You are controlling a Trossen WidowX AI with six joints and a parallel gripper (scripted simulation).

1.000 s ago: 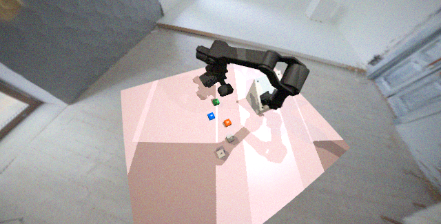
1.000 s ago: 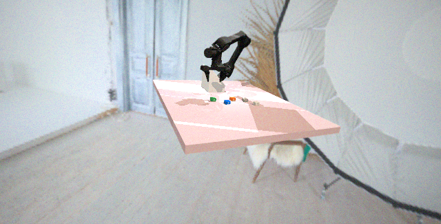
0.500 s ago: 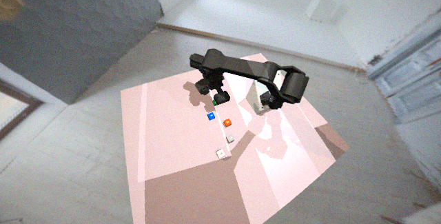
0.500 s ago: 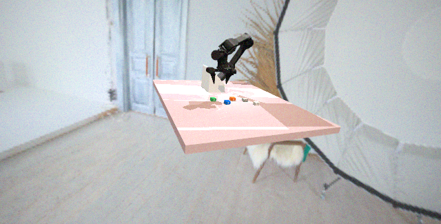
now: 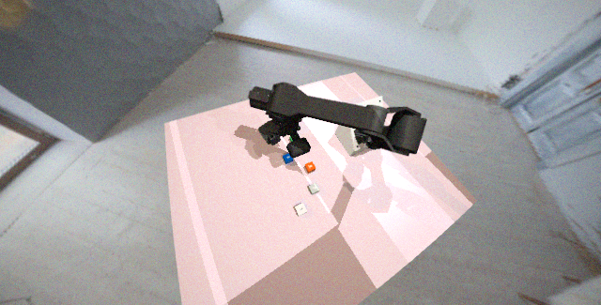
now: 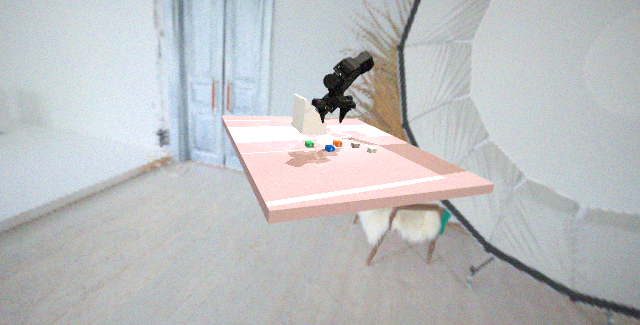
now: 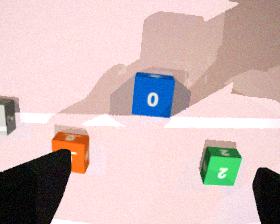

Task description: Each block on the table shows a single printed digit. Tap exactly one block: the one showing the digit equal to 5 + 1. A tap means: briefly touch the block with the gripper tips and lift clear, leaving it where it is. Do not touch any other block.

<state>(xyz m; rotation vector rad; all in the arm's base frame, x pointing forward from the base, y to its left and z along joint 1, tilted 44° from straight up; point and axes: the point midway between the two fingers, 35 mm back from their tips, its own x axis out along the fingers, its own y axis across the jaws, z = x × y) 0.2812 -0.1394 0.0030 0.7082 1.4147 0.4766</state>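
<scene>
Right now my gripper tip is 60 mm past the orange block, 90 mm to the right of it and 110 mm above it. From my gripper tip the other things lie so: green block 70 mm behind, 60 mm to the right, 110 mm below; then grey block 20 mm behind, 160 mm to the left, 110 mm below; then blue block 10 mm to the left, 110 mm below.
</scene>
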